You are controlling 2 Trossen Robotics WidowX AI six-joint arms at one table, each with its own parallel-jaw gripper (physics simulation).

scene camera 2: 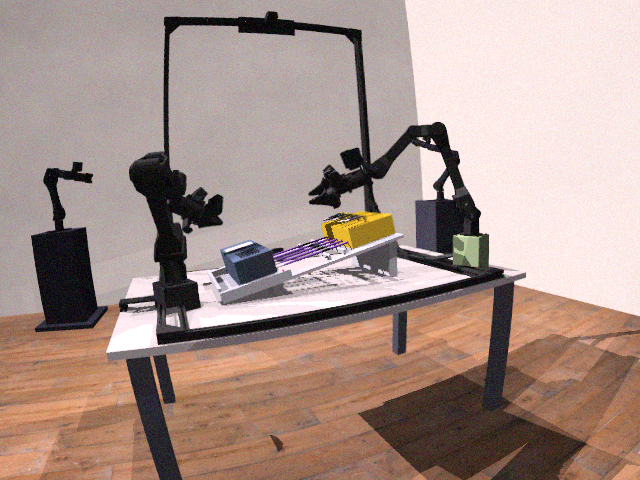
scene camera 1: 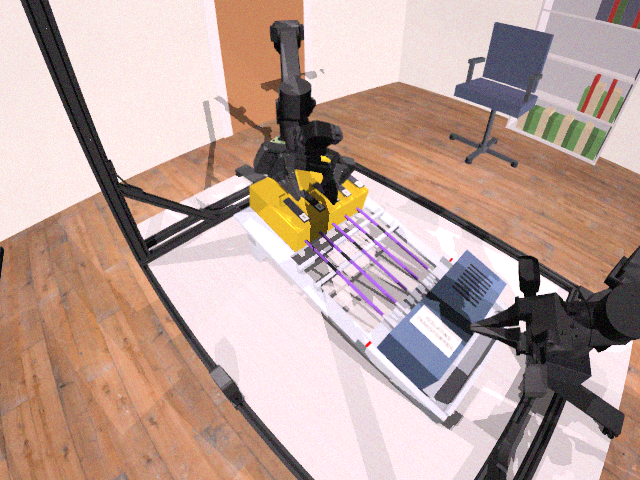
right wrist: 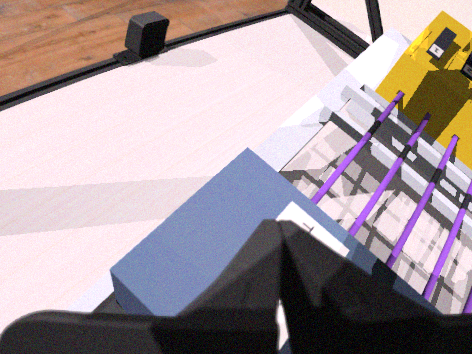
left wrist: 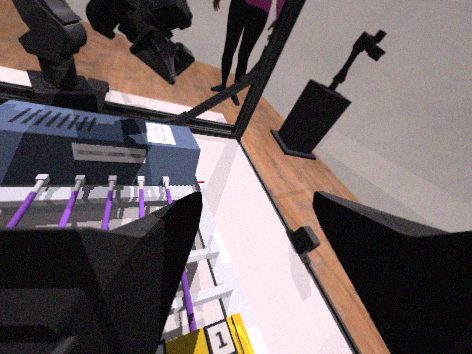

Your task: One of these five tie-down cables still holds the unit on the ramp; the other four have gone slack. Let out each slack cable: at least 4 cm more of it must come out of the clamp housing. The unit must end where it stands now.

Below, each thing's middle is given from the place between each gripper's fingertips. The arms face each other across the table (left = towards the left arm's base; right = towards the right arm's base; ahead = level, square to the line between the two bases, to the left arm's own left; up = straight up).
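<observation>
Relative to the ramp base plate (scene camera 1: 440, 393), my left hand is 12 cm short of it, 25 cm to the left of it and 23 cm above it.
My right gripper: 6 cm to the right of the ramp base plate, 8 cm short of it, 17 cm above it.
</observation>
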